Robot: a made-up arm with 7 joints. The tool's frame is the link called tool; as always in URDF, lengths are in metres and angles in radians. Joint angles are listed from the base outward.
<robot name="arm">
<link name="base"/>
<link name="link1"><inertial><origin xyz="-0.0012 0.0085 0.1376"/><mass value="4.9"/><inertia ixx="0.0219" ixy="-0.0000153" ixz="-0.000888" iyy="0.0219" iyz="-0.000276" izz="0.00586"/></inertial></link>
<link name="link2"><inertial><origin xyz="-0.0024 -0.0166 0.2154"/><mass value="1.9"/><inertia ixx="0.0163" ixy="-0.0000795" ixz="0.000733" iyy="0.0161" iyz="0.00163" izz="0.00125"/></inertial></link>
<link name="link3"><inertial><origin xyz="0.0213 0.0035 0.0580"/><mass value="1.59"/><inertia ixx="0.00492" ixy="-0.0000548" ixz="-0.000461" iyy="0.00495" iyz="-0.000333" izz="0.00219"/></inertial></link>
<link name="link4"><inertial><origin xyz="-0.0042 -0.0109 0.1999"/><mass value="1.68"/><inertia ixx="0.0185" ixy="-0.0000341" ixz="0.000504" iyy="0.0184" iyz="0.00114" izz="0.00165"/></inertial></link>
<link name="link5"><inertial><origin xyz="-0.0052 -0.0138 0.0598"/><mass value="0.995"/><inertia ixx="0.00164" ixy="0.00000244" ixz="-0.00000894" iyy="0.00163" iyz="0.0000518" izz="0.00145"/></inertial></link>
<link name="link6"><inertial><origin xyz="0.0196 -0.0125 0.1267"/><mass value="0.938"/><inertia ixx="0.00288" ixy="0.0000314" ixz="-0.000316" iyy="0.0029" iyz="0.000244" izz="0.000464"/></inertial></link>
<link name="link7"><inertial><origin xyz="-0.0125 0.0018 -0.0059"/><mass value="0.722"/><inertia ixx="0.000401" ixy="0" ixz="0" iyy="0.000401" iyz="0" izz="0.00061"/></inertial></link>
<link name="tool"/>
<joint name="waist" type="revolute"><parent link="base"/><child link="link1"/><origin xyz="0.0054 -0.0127 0.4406" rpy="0.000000 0.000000 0.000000"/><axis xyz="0 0 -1"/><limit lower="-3.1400" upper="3.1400"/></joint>
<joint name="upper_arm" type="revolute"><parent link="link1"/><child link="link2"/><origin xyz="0.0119 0.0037 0.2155" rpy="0.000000 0.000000 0.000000"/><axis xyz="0 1 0"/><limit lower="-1.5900" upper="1.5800"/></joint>
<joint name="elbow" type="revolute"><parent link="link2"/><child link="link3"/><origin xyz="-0.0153 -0.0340 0.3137" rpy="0.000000 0.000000 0.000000"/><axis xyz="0 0 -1"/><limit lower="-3.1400" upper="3.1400"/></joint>
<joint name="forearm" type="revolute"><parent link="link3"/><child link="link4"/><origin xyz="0.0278 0.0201 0.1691" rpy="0.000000 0.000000 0.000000"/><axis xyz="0 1 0"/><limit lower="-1.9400" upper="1.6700"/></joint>
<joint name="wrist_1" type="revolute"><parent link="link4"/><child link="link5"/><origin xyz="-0.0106 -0.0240 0.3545" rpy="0.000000 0.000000 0.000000"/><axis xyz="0 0 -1"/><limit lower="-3.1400" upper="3.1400"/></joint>
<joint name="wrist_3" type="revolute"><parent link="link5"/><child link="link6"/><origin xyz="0.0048 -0.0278 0.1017" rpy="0.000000 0.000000 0.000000"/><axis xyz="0 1 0"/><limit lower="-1.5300" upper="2.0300"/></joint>
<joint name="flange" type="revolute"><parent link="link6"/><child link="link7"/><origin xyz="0.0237 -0.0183 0.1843" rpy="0.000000 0.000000 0.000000"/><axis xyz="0 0 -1"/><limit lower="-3.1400" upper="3.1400"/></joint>
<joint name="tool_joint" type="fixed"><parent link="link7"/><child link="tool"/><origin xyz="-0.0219 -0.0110 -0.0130" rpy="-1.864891 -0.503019 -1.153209"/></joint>
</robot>
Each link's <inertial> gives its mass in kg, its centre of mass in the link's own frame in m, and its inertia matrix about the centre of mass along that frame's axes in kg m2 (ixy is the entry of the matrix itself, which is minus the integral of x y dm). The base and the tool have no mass. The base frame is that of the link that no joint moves.
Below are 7 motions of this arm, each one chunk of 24 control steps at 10 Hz.
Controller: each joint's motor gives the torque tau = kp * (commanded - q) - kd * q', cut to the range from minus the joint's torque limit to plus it. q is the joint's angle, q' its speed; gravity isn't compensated. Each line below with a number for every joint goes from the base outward.
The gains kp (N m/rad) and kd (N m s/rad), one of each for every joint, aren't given. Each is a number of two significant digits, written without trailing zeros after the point. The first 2 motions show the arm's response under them.
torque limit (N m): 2.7 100 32 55 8.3 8.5 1.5
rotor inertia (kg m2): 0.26 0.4 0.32 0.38 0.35 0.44 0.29
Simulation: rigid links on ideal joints. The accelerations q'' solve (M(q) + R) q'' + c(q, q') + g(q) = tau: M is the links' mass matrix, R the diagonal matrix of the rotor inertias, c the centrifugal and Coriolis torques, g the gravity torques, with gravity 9.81 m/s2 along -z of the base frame. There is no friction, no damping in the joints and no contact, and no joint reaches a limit. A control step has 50 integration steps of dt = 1/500 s. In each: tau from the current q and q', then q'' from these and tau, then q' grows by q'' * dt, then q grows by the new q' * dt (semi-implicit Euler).
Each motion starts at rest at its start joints. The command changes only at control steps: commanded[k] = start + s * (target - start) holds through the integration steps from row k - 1 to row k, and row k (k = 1, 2, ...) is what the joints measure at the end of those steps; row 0 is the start. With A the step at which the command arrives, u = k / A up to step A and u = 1 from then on. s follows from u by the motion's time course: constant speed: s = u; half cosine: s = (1 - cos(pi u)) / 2; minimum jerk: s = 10 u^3 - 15 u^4 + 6 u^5; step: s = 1 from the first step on.
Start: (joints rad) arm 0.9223 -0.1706 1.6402 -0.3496 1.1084 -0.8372 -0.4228
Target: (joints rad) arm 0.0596 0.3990 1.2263 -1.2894 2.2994 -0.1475 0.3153
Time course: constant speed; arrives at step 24
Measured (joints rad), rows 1 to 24:
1: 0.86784 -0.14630 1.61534 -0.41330 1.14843 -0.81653 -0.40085
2: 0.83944 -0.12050 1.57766 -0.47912 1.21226 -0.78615 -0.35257
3: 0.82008 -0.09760 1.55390 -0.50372 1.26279 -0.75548 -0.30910
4: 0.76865 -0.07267 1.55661 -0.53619 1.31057 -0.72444 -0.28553
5: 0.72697 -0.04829 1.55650 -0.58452 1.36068 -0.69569 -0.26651
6: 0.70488 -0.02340 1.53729 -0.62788 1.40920 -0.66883 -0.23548
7: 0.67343 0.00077 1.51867 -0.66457 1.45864 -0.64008 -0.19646
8: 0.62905 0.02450 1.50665 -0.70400 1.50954 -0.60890 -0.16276
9: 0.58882 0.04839 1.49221 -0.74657 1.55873 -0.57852 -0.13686
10: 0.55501 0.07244 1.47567 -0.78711 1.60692 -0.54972 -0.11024
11: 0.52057 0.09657 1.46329 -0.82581 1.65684 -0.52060 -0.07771
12: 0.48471 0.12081 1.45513 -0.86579 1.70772 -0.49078 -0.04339
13: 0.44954 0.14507 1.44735 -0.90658 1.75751 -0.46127 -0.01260
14: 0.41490 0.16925 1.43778 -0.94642 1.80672 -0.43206 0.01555
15: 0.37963 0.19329 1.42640 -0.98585 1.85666 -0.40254 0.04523
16: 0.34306 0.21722 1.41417 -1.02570 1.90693 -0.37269 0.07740
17: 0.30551 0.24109 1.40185 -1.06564 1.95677 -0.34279 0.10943
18: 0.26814 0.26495 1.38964 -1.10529 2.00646 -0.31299 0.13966
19: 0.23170 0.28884 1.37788 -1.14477 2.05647 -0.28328 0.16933
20: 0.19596 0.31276 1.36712 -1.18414 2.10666 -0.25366 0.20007
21: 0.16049 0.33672 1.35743 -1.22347 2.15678 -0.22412 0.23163
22: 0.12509 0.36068 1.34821 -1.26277 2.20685 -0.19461 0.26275
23: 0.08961 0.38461 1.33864 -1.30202 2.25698 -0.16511 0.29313
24: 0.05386 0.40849 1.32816 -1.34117 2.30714 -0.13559 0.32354
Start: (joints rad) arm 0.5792 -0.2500 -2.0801 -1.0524 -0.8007 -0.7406 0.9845
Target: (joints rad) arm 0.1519 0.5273 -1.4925 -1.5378 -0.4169 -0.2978 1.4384
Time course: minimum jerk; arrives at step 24
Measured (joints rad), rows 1 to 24:
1: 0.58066 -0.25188 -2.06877 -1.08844 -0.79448 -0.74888 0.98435
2: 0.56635 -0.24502 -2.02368 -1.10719 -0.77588 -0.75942 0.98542
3: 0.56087 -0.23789 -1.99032 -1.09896 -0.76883 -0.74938 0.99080
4: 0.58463 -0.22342 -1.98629 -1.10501 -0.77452 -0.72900 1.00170
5: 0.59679 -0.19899 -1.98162 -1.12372 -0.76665 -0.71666 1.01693
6: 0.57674 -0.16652 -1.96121 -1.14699 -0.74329 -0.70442 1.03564
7: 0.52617 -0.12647 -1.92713 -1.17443 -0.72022 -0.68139 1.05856
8: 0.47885 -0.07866 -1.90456 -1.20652 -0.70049 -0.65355 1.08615
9: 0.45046 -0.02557 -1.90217 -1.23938 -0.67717 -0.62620 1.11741
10: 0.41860 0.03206 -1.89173 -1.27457 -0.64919 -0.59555 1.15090
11: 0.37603 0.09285 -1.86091 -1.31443 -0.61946 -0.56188 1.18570
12: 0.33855 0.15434 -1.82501 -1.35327 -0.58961 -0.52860 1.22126
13: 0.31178 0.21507 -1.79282 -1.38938 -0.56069 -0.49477 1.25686
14: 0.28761 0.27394 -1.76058 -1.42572 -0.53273 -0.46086 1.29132
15: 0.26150 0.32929 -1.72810 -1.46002 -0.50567 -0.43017 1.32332
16: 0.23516 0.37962 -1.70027 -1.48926 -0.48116 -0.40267 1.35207
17: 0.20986 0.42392 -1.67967 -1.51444 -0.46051 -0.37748 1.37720
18: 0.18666 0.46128 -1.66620 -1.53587 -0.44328 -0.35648 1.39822
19: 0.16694 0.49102 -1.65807 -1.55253 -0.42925 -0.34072 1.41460
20: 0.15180 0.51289 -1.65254 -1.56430 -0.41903 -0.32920 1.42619
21: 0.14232 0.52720 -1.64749 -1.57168 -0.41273 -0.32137 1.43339
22: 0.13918 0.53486 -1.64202 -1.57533 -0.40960 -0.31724 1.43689
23: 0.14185 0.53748 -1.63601 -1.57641 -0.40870 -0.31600 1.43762
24: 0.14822 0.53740 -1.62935 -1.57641 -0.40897 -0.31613 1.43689
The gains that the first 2 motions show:
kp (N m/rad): 87 1600 60 380 87 130 53
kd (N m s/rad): 2.2 43 1.2 7.5 2.5 3.4 1
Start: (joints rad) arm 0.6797 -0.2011 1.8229 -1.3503 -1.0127 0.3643 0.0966
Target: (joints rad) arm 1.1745 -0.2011 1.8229 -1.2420 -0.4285 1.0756 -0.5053
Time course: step
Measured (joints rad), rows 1 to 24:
1: 0.74933 -0.20369 1.77644 -1.28168 -0.90221 0.43428 0.07179
2: 0.87019 -0.20723 1.72322 -1.25173 -0.56194 0.66977 -0.00380
3: 1.00299 -0.20813 1.71834 -1.28898 -0.20216 1.06897 -0.13086
4: 1.16037 -0.20818 1.73830 -1.27702 -0.03820 1.38234 -0.30988
5: 1.26380 -0.20495 1.78855 -1.27382 -0.06371 1.52351 -0.53589
6: 1.30346 -0.20329 1.83268 -1.28244 -0.28287 1.49817 -0.73515
7: 1.30710 -0.20034 1.84388 -1.27028 -0.55819 1.30798 -0.88294
8: 1.29480 -0.19989 1.84998 -1.27354 -0.64410 1.00445 -0.97831
9: 1.28541 -0.20006 1.83209 -1.28994 -0.52646 0.83823 -1.02012
10: 1.27044 -0.20322 1.78996 -1.28731 -0.34853 0.83495 -1.00771
11: 1.20341 -0.20554 1.74551 -1.28506 -0.35321 0.98740 -0.94133
12: 1.10704 -0.20804 1.72508 -1.27385 -0.44453 1.16650 -0.82240
13: 1.02105 -0.20701 1.74347 -1.26850 -0.45581 1.17835 -0.65230
14: 0.96234 -0.20590 1.77937 -1.27672 -0.41411 1.05940 -0.44358
15: 0.96238 -0.20544 1.78034 -1.28197 -0.40345 1.02598 -0.27249
16: 1.02160 -0.20656 1.75080 -1.27667 -0.42284 1.08438 -0.15268
17: 1.11208 -0.20748 1.73197 -1.27310 -0.42964 1.09842 -0.08441
18: 1.19956 -0.20544 1.74624 -1.28137 -0.42082 1.06792 -0.06770
19: 1.23390 -0.20276 1.79964 -1.28703 -0.42228 1.05900 -0.10195
20: 1.24042 -0.20111 1.84555 -1.27820 -0.43267 1.07598 -0.18662
21: 1.23110 -0.20084 1.85401 -1.27509 -0.43694 1.08371 -0.32146
22: 1.20439 -0.20156 1.82531 -1.28058 -0.43188 1.07515 -0.50435
23: 1.17067 -0.20444 1.77729 -1.28069 -0.42410 1.06935 -0.66901
24: 1.14975 -0.20719 1.73090 -1.27652 -0.41776 1.07362 -0.78136

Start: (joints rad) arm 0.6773 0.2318 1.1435 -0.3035 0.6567 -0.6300 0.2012
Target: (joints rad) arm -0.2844 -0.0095 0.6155 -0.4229 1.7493 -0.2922 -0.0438
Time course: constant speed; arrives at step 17
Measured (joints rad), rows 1 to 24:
1: 0.66170 0.22321 1.14228 -0.31978 0.71415 -0.62182 0.19090
2: 0.59213 0.20657 1.12446 -0.33646 0.81367 -0.60394 0.16773
3: 0.48029 0.19108 1.07710 -0.34407 0.88163 -0.58070 0.14687
4: 0.40615 0.17329 1.01538 -0.35512 0.92440 -0.55784 0.13573
5: 0.36859 0.15707 0.96480 -0.36127 0.98171 -0.53675 0.12678
6: 0.33021 0.14478 0.94308 -0.36269 1.05572 -0.51608 0.11224
7: 0.27352 0.13231 0.94021 -0.36841 1.12614 -0.49674 0.09426
8: 0.21295 0.11742 0.92295 -0.37989 1.18709 -0.47853 0.07864
9: 0.15496 0.10141 0.87727 -0.38947 1.24721 -0.45837 0.06609
10: 0.09617 0.08577 0.82201 -0.39574 1.31099 -0.43506 0.05310
11: 0.03684 0.07077 0.78173 -0.40261 1.37574 -0.41214 0.03788
12: -0.01883 0.05632 0.76002 -0.41057 1.43967 -0.39225 0.02215
13: -0.07081 0.04233 0.74207 -0.41798 1.50395 -0.37358 0.00781
14: -0.12391 0.02813 0.71456 -0.42498 1.56886 -0.35357 -0.00562
15: -0.18136 0.01310 0.67648 -0.43297 1.63307 -0.33196 -0.01971
16: -0.24160 -0.00242 0.63549 -0.44177 1.69620 -0.30983 -0.03475
17: -0.30051 -0.01757 0.59893 -0.44987 1.75950 -0.28809 -0.04968
18: -0.32616 -0.01890 0.56787 -0.45482 1.76790 -0.28026 -0.05364
19: -0.30892 -0.01564 0.57197 -0.44411 1.73667 -0.28923 -0.04459
20: -0.27707 -0.01237 0.61264 -0.44164 1.73404 -0.29681 -0.03812
21: -0.26605 -0.01211 0.65431 -0.44612 1.75203 -0.29846 -0.04202
22: -0.27166 -0.01238 0.65373 -0.44638 1.75473 -0.29707 -0.04816
23: -0.28244 -0.01309 0.61723 -0.44405 1.74537 -0.29462 -0.04772
24: -0.29333 -0.01461 0.58648 -0.44515 1.74212 -0.29159 -0.04319

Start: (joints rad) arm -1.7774 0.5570 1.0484 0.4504 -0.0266 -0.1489 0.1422
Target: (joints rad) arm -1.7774 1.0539 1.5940 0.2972 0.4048 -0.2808 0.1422
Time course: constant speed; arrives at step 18
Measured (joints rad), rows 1 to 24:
1: -1.76867 0.60253 1.07297 0.45565 -0.00771 -0.15484 0.14201
2: -1.76257 0.64040 1.03446 0.47603 0.02196 -0.15061 0.14332
3: -1.75396 0.66845 0.99777 0.45957 0.04457 -0.15024 0.14469
4: -1.77057 0.69497 1.05374 0.44687 0.06669 -0.16686 0.14420
5: -1.79022 0.72041 1.14578 0.43043 0.09381 -0.18148 0.14295
6: -1.79694 0.74489 1.19788 0.41267 0.12205 -0.19040 0.14259
7: -1.79506 0.77445 1.20494 0.40660 0.14649 -0.19817 0.14316
8: -1.78768 0.80620 1.19502 0.40417 0.16833 -0.20330 0.14393
9: -1.77899 0.83559 1.20663 0.39726 0.19160 -0.20852 0.14415
10: -1.77215 0.86245 1.25464 0.38605 0.21700 -0.21745 0.14377
11: -1.76706 0.88826 1.31488 0.37310 0.24260 -0.22808 0.14333
12: -1.76455 0.91531 1.35638 0.36202 0.26727 -0.23711 0.14325
13: -1.76551 0.94444 1.37233 0.35341 0.29161 -0.24456 0.14352
14: -1.76951 0.97414 1.38192 0.34497 0.31640 -0.25234 0.14379
15: -1.77520 1.00274 1.40741 0.33483 0.34153 -0.26115 0.14382
16: -1.78073 1.02998 1.45113 0.32290 0.36650 -0.27039 0.14361
17: -1.78482 1.05700 1.49700 0.31096 0.39117 -0.27941 0.14337
18: -1.78700 1.08492 1.53030 0.30035 0.41580 -0.28799 0.14331
19: -1.79572 1.08247 1.50506 0.30418 0.42384 -0.29240 0.14396
20: -1.79846 1.07804 1.49050 0.30253 0.40978 -0.28543 0.14384
21: -1.79619 1.08064 1.50925 0.30363 0.40403 -0.28313 0.14314
22: -1.78840 1.07920 1.52065 0.30303 0.41112 -0.28686 0.14312
23: -1.77900 1.07859 1.51866 0.30348 0.41389 -0.28722 0.14352
24: -1.77064 1.07961 1.50962 0.30567 0.41036 -0.28476 0.14372

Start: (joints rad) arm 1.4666 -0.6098 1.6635 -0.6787 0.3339 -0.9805 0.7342
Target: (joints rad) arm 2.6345 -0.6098 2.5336 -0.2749 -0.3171 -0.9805 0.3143
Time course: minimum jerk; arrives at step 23
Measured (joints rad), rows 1 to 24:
1: 1.46426 -0.62314 1.63909 -0.70411 0.33096 -0.99011 0.73327
2: 1.48319 -0.62573 1.54682 -0.70821 0.31705 -1.00189 0.72982
3: 1.50002 -0.62983 1.48698 -0.69943 0.30010 -0.99500 0.72375
4: 1.49886 -0.63087 1.50925 -0.69074 0.28343 -0.98843 0.71404
5: 1.50317 -0.62794 1.59405 -0.66819 0.26570 -0.99252 0.69937
6: 1.52620 -0.62444 1.69765 -0.64485 0.24340 -0.99421 0.67977
7: 1.57849 -0.62293 1.77568 -0.62043 0.21138 -0.99281 0.65580
8: 1.66176 -0.62402 1.81478 -0.59179 0.16742 -0.99267 0.62798
9: 1.76880 -0.62664 1.83780 -0.56170 0.11456 -0.99309 0.59683
10: 1.89438 -0.62850 1.88073 -0.52952 0.05920 -0.99318 0.56322
11: 2.02996 -0.62787 1.96476 -0.49754 0.00706 -0.99356 0.52858
12: 2.16632 -0.62505 2.07909 -0.46519 -0.04050 -0.99500 0.49421
13: 2.29470 -0.62256 2.19050 -0.43112 -0.08645 -0.99597 0.46098
14: 2.40573 -0.62239 2.26877 -0.39732 -0.13426 -0.99521 0.42939
15: 2.49207 -0.62393 2.31016 -0.36612 -0.18328 -0.99413 0.40008
16: 2.55237 -0.62560 2.33971 -0.33869 -0.22820 -0.99399 0.37407
17: 2.58797 -0.62609 2.38285 -0.31612 -0.26355 -0.99413 0.35250
18: 2.59933 -0.62529 2.43835 -0.29911 -0.28795 -0.99383 0.33602
19: 2.59476 -0.62448 2.48500 -0.28437 -0.30430 -0.99293 0.32445
20: 2.59241 -0.62513 2.50642 -0.27187 -0.31670 -0.99109 0.31711
21: 2.60282 -0.62618 2.50295 -0.26610 -0.32612 -0.98988 0.31326
22: 2.62482 -0.62634 2.49110 -0.26688 -0.33011 -0.99096 0.31219
23: 2.64798 -0.62580 2.48664 -0.27054 -0.32862 -0.99314 0.31284
24: 2.66063 -0.62502 2.49187 -0.27290 -0.32583 -0.99426 0.31360

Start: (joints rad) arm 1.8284 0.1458 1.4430 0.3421 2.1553 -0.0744 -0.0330
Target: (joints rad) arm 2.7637 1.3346 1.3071 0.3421 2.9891 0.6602 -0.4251
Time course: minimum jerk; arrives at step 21
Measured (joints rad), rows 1 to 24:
1: 1.83040 0.15106 1.43859 0.35464 2.15698 -0.07554 -0.03314
2: 1.84241 0.16197 1.42503 0.36235 2.16463 -0.07682 -0.03492
3: 1.86136 0.18235 1.41991 0.35510 2.17884 -0.06353 -0.04140
4: 1.88333 0.21802 1.42727 0.35185 2.20167 -0.03472 -0.05432
5: 1.92039 0.27088 1.42564 0.35310 2.23754 -0.00209 -0.07271
6: 1.97148 0.33966 1.40400 0.35325 2.28640 0.03561 -0.09530
7: 2.02636 0.42319 1.37496 0.35362 2.34487 0.08461 -0.12212
8: 2.08188 0.51856 1.35103 0.35387 2.41115 0.14205 -0.15330
9: 2.13870 0.62173 1.33272 0.35372 2.48393 0.20377 -0.18769
10: 2.19645 0.72945 1.31478 0.35502 2.56061 0.26863 -0.22336
11: 2.25381 0.83865 1.29388 0.35685 2.63836 0.33415 -0.25881
12: 2.31029 0.94489 1.27106 0.35834 2.71470 0.39770 -0.29323
13: 2.36596 1.04420 1.25205 0.35962 2.78654 0.45762 -0.32572
14: 2.42194 1.13306 1.23965 0.36010 2.85093 0.51204 -0.35490
15: 2.47950 1.20873 1.23187 0.35992 2.90566 0.55896 -0.37951
16: 2.53977 1.26957 1.22562 0.35959 2.94944 0.59669 -0.39895
17: 2.60373 1.31471 1.22006 0.35927 2.98178 0.62443 -0.41318
18: 2.67220 1.34429 1.21687 0.35878 3.00268 0.64247 -0.42235
19: 2.74513 1.35976 1.21782 0.35875 3.01291 0.65192 -0.42682
20: 2.81459 1.36445 1.22525 0.36324 3.01441 0.65343 -0.42747
21: 2.87984 1.36390 1.23255 0.36102 3.01198 0.65173 -0.42618
22: 2.93858 1.36258 1.23568 0.35963 3.00939 0.65296 -0.42537
23: 2.99015 1.36309 1.23459 0.36054 3.00951 0.65422 -0.42592
24: 3.03539 1.36353 1.22989 0.36094 3.01162 0.65322 -0.42675

